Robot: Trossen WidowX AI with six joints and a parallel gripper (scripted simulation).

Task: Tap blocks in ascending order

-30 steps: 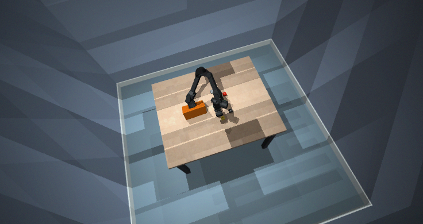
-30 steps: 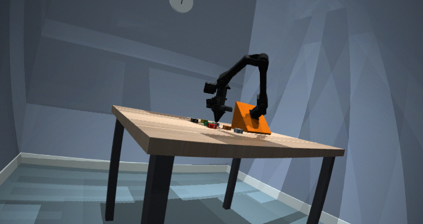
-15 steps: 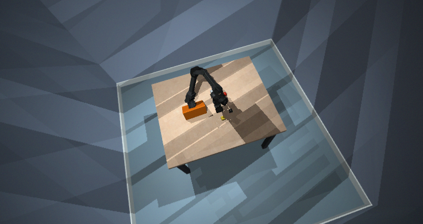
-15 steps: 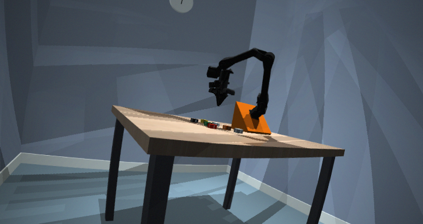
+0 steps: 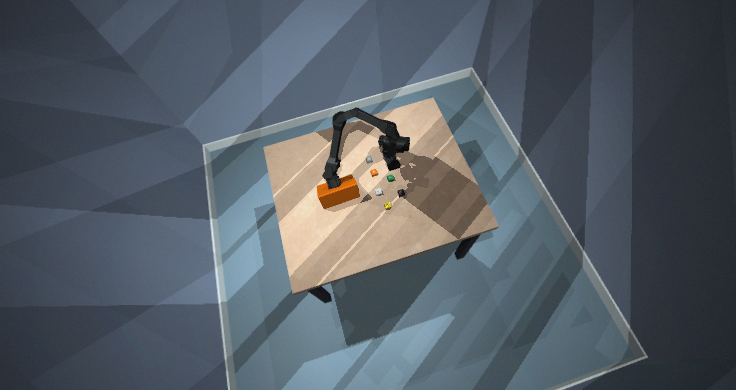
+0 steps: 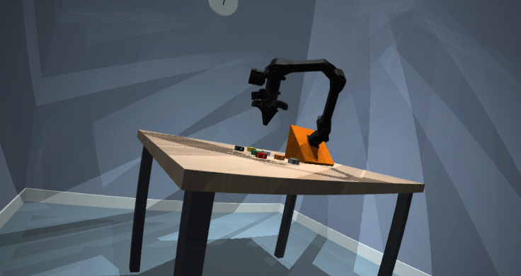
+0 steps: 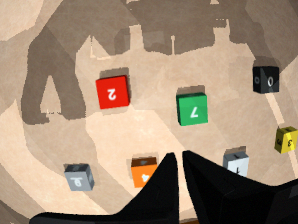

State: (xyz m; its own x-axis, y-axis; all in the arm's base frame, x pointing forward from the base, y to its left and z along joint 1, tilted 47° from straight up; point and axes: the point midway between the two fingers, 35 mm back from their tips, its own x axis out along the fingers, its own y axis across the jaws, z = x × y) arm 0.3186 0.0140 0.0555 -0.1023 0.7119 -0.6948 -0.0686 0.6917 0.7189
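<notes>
Right now the red block is 2 cm ahead of my gripper tip, 5 cm to the left of it and 12 cm below it. The rest, counted from my gripper tip: white block (9 cm behind, 10 cm to the right, 12 cm below); orange block (9 cm behind, 2 cm to the left, 12 cm below); green block (4 cm to the right, 12 cm below).
</notes>
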